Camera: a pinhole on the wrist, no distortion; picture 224 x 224 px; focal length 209.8 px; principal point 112.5 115.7 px. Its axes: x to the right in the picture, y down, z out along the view. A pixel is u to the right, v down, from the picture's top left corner.
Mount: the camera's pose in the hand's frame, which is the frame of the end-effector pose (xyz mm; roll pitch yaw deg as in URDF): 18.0 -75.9 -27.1 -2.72 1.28 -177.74
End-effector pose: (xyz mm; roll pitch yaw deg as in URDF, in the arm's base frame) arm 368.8 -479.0 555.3 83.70 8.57 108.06
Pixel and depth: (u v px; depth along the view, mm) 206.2 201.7 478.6
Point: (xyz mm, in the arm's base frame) 885.4 -555.6 334.1
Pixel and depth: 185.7 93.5 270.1
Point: 631.2 -485.4 530.9
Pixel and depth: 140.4 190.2 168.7
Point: 521.9 -454.9 428.8
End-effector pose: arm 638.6 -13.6 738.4 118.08 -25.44 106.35
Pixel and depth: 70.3 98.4 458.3
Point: 924.8 277.6 551.2
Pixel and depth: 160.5 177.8 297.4
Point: 759.6 99.6 459.5
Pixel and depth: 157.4 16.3 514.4
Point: 1135.7 76.4 589.5
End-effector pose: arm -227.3 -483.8 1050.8 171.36 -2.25 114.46
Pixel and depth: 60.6 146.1 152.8
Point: -328.1 -464.9 913.5
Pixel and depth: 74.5 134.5 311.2
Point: -326.8 -440.4 755.8
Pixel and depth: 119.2 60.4 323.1
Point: -196.4 -459.5 753.9
